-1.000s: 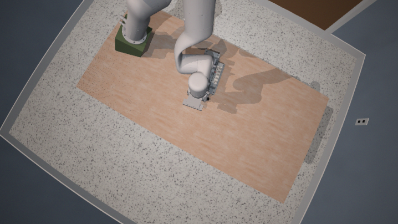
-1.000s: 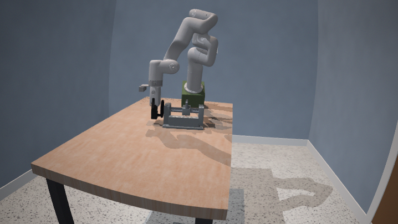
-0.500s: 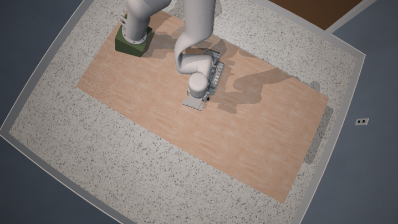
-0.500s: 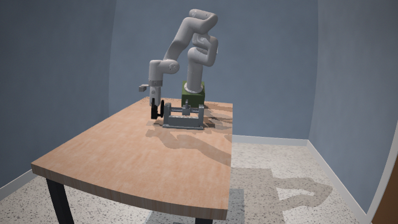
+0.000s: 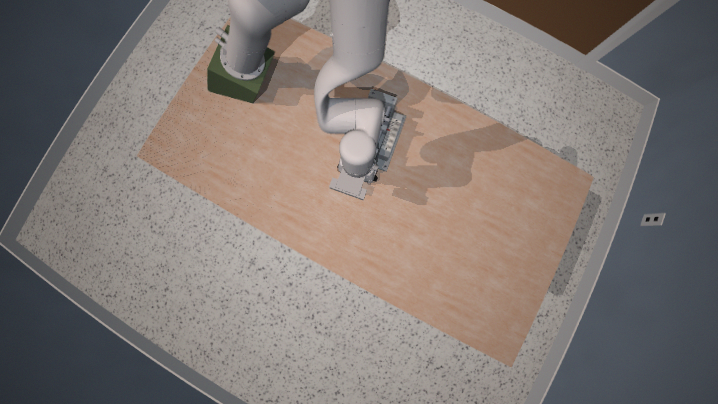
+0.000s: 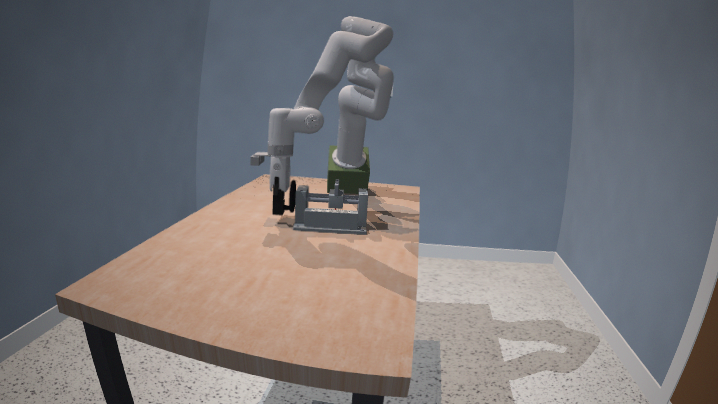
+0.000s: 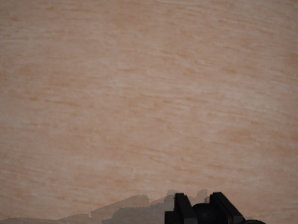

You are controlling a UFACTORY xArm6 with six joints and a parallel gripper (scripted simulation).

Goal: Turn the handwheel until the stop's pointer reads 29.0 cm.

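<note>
My hand is 1 cm to the right of the crank handle. From my hand the other things lie so: black handwheel 2 cm to the left, 1 cm behind, 1 cm above; stop carriage 16 cm to the left, 5 cm above, 3 cm behind.
</note>
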